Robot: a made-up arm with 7 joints. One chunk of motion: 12 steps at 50 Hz.
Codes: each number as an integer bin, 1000 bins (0 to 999) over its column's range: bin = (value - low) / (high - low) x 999, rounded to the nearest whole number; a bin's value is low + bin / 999 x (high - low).
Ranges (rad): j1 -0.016..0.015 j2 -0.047..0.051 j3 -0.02..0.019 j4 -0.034..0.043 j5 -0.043..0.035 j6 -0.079..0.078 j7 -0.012..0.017
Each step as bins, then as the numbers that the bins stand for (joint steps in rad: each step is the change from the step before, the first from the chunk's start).
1 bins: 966 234 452 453 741 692 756
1 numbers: 0.01398 -0.02405 -0.00235 0.00092 0.01486 0.02975 0.00995
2 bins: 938 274 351 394 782 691 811
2 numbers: 0.01311 -0.02012 -0.00630 -0.00363 0.01806 0.02960 0.01154
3 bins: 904 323 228 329 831 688 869
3 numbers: 0.01205 -0.01531 -0.01110 -0.00864 0.02188 0.02912 0.01323
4 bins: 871 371 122 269 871 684 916
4 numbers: 0.01103 -0.01061 -0.01524 -0.01327 0.02501 0.02850 0.01459
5 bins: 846 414 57 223 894 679 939
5 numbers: 0.01025 -0.00639 -0.01777 -0.01681 0.02680 0.02771 0.01526
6 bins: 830 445 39 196 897 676 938
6 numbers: 0.00976 -0.00335 -0.01848 -0.01889 0.02704 0.02724 0.01523
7 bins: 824 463 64 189 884 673 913
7 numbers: 0.00957 -0.00158 -0.01750 -0.01943 0.02602 0.02677 0.01450
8 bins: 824 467 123 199 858 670 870
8 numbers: 0.00957 -0.00119 -0.01520 -0.01866 0.02399 0.02630 0.01326
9 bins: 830 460 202 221 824 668 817
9 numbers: 0.00976 -0.00187 -0.01211 -0.01697 0.02134 0.02598 0.01172
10 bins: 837 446 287 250 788 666 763
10 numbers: 0.00997 -0.00325 -0.00880 -0.01473 0.01853 0.02567 0.01015
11 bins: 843 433 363 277 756 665 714
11 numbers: 0.01016 -0.00452 -0.00583 -0.01265 0.01603 0.02551 0.00873
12 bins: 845 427 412 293 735 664 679
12 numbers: 0.01022 -0.00511 -0.00392 -0.01142 0.01439 0.02535 0.00771
